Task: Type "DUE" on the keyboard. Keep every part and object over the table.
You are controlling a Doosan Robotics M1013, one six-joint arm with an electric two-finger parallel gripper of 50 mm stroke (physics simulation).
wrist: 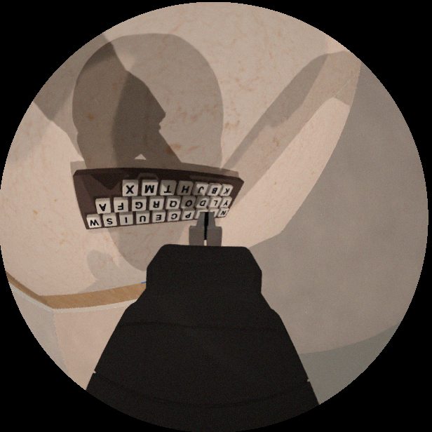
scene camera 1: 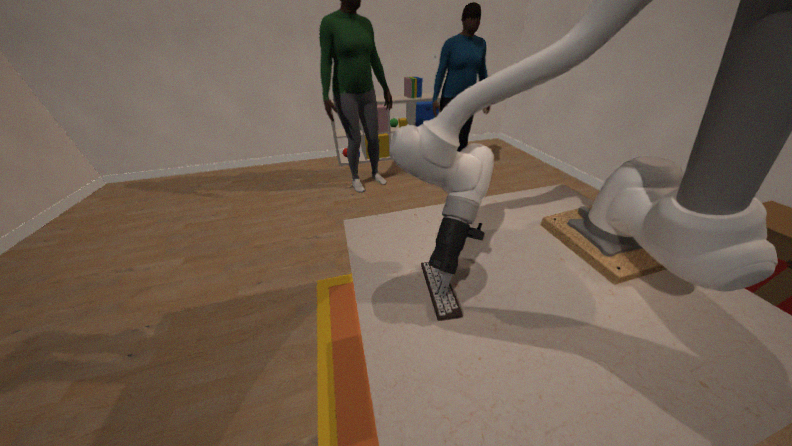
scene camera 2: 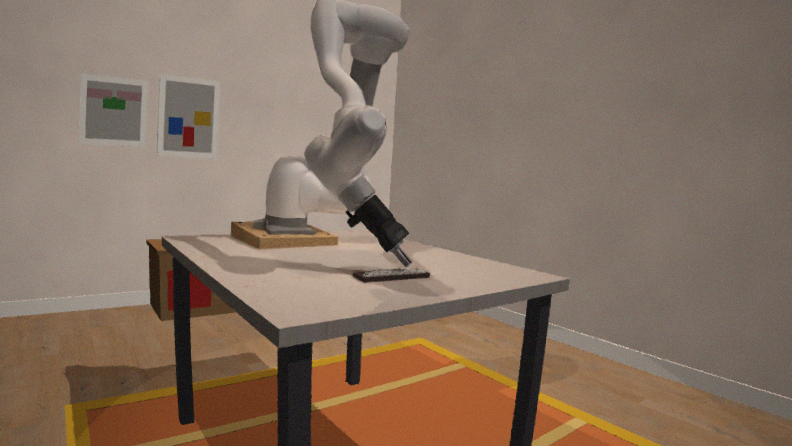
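Seen in the pictures: gripper, between the fingertips: (scene camera 1: 440,294) (scene camera 2: 409,264); arm's base, origin of its link: (scene camera 1: 607,234) (scene camera 2: 285,229).
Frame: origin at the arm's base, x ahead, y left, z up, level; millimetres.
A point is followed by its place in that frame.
A dark brown keyboard (scene camera 1: 450,315) {x 636, y 170, z -31 mm} (scene camera 2: 382,275) {x 657, y 28, z -29 mm} (wrist: 102,187) with white letter keys lies flat on the table (scene camera 1: 526,376) {x 522, y 334, z -44 mm} (scene camera 2: 266,293) {x 681, y -286, z -44 mm} (wrist: 270,65). Its letters show upside down in the wrist view. The D key (wrist: 202,202) is just beyond the fingertips, the U key (wrist: 142,218) and the E key (wrist: 158,217) are further left in the near row. My gripper (scene camera 1: 442,293) {x 647, y 117, z -9 mm} (scene camera 2: 409,265) {x 647, y 117, z -9 mm} (wrist: 206,220) is shut and empty, tilted, with its tips close over the keyboard. The tips partly hide a key between P and N; whether they touch is unclear.
The arm's base stands on a wooden board (scene camera 1: 598,262) {x 124, y 97, z -15 mm} (scene camera 2: 293,241) {x 134, y -17, z -22 mm} at the back of the table. An orange mat with a yellow border (scene camera 1: 346,354) (scene camera 2: 410,398) lies on the floor. Two people (scene camera 1: 354,60) (scene camera 1: 462,66) stand beyond the table by a shelf.
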